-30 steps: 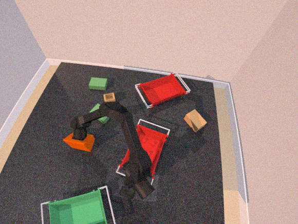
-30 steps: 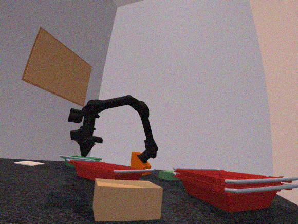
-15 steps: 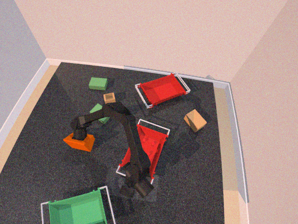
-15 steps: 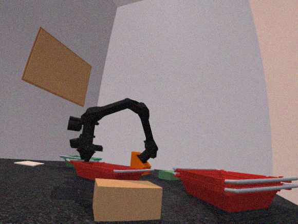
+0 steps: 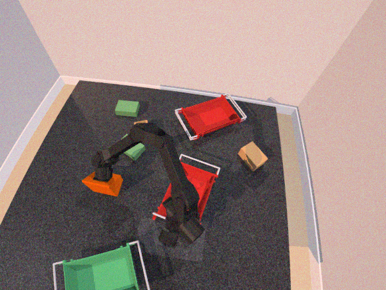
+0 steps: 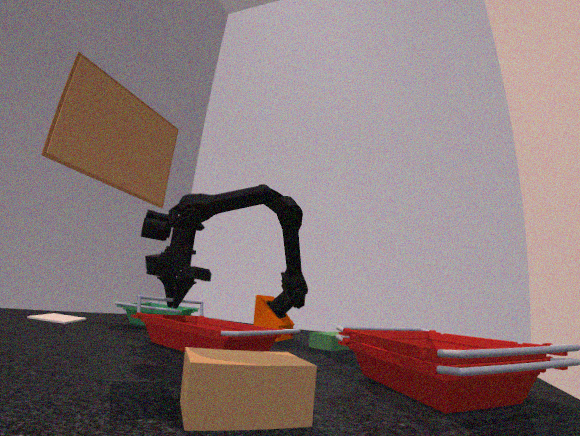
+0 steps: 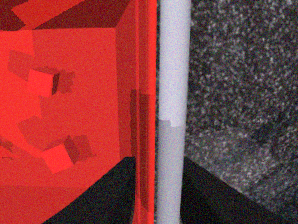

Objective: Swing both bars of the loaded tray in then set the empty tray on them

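The green tray is 26 cm behind my gripper tip, 24 cm to the right of it and 3 cm below it. Also, from my gripper tip: tan box (36 cm to the left, 34 cm ahead, 5 cm below).
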